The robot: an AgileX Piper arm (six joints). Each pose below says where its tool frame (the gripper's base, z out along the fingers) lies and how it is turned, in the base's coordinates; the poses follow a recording.
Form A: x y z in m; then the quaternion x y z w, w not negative.
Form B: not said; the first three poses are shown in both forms.
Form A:
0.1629 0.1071 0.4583 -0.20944 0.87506 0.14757 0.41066
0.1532 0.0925 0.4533 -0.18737 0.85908 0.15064 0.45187
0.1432 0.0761 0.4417 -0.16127 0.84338 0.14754 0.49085
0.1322 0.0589 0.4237 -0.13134 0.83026 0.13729 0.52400
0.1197 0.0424 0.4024 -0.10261 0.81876 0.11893 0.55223
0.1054 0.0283 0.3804 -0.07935 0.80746 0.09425 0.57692
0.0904 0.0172 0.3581 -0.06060 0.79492 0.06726 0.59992
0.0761 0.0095 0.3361 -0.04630 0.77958 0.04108 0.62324
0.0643 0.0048 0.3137 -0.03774 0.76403 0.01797 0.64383
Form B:
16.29 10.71 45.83 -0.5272 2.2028 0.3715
15.32 9.25 45.33 -0.4629 2.1223 0.3722
14.32 7.61 44.17 -0.3916 2.0478 0.3582
13.22 5.89 42.37 -0.3143 1.9871 0.3286
11.97 4.24 40.24 -0.2427 1.9362 0.2812
10.54 2.83 38.04 -0.1857 1.8898 0.2206
9.04 1.72 35.81 -0.1405 1.8429 0.1559
7.61 0.95 33.61 -0.1063 1.7902 0.0943
6.43 0.48 31.37 -0.0859 1.7400 0.0409

